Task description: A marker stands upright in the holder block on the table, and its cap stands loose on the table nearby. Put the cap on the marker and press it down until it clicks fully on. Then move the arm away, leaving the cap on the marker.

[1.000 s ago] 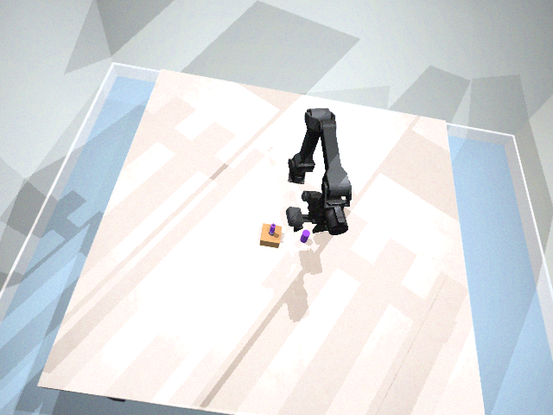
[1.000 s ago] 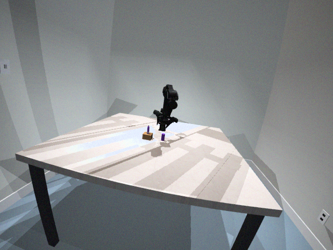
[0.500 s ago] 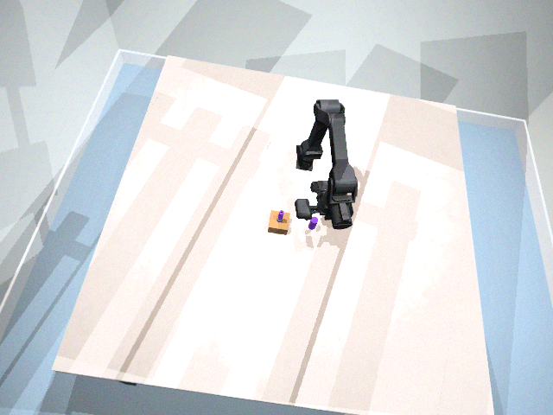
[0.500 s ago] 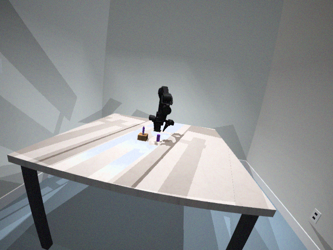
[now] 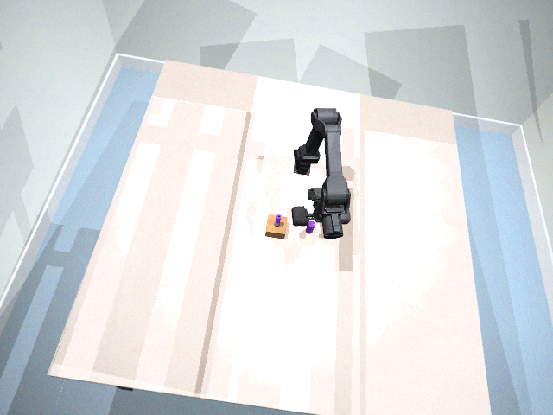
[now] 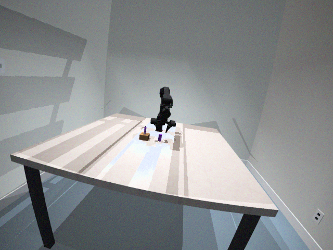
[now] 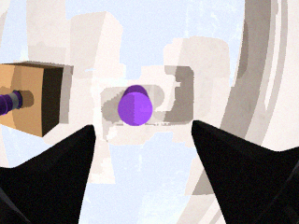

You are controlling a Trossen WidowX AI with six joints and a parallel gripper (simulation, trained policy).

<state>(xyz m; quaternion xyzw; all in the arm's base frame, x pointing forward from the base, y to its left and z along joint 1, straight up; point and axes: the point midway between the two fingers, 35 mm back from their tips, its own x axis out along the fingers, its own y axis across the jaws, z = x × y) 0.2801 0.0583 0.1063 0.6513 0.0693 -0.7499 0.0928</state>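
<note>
Right now my gripper tip is 5 cm above the purple cap, 1 cm to the left of it and 1 cm past it. From my gripper tip the other things lie so: holder block 13 cm to the right, 5 cm below, 1 cm ahead.
</note>
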